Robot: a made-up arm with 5 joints. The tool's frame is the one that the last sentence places.
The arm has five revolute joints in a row. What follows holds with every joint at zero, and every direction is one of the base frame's.
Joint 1 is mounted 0.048 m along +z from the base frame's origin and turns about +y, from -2.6 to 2.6 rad.
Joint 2 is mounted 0.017 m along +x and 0.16 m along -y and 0.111 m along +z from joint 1 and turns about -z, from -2.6 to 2.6 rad.
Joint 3 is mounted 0.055 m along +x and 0.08 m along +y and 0.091 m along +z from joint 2 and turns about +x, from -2.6 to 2.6 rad.
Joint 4 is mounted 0.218 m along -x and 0.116 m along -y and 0.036 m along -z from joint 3 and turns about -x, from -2.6 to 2.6 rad.
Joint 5 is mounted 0.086 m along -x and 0.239 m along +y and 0.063 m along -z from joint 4 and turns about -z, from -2.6 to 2.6 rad.
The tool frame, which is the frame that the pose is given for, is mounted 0.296 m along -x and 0.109 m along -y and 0.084 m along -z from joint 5; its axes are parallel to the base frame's.
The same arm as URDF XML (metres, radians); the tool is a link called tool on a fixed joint. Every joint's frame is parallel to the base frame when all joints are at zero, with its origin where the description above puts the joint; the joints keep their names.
<robot name="arm">
<joint name="joint 1" type="revolute"><parent link="base"/><child link="link1"/><origin xyz="0 0 0.048"/><axis xyz="0 1 0"/><limit lower="-2.6" upper="2.6"/></joint>
<joint name="joint 2" type="revolute"><parent link="link1"/><child link="link2"/><origin xyz="0.017 -0.16 0.111"/><axis xyz="0 0 -1"/><limit lower="-2.6" upper="2.6"/></joint>
<joint name="joint 3" type="revolute"><parent link="link2"/><child link="link3"/><origin xyz="0.055 0.08 0.091"/><axis xyz="1 0 0"/><limit lower="-2.6" upper="2.6"/></joint>
<joint name="joint 4" type="revolute"><parent link="link3"/><child link="link4"/><origin xyz="-0.218 -0.116 -0.036"/><axis xyz="-1 0 0"/><limit lower="-2.6" upper="2.6"/></joint>
<joint name="joint 5" type="revolute"><parent link="link4"/><child link="link5"/><origin xyz="-0.086 0.239 -0.063"/><axis xyz="0 0 -1"/><limit lower="-2.6" upper="2.6"/></joint>
<joint name="tool_fixed" type="fixed"><parent link="link5"/><child link="tool"/><origin xyz="-0.296 -0.109 -0.084"/></joint>
<link name="base"/>
<link name="link1"/>
<link name="link2"/>
<link name="link3"/>
<link name="link4"/>
<link name="link5"/>
<link name="tool"/>
</robot>

